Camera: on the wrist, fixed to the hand. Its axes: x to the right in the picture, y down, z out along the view.
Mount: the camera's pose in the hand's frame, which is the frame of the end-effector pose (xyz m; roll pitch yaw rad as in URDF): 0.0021 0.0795 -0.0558 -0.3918 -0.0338 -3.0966
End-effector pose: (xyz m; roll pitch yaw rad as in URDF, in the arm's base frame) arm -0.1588 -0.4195 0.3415 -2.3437 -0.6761 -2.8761
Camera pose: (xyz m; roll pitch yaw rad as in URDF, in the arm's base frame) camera -0.1963 -0.3308 0.3288 1.9086 0.6663 0.1947
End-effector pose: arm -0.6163 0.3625 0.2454 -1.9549 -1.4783 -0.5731
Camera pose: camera -0.6162 0.2654 0.2426 1.1875 1.4401 2.1899
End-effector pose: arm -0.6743 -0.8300 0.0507 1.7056 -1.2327 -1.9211
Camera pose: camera -0.6047 -0.7695 0.0813 -2.0053 1.2806 1.3165
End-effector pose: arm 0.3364 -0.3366 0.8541 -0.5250 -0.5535 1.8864
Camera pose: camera 0.2827 -0.3035 0.7802 0.1466 0.5016 -1.2301
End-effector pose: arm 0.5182 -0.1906 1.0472 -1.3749 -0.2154 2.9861
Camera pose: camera 0.5035 -0.1486 0.9609 0.9792 0.1646 -0.1802
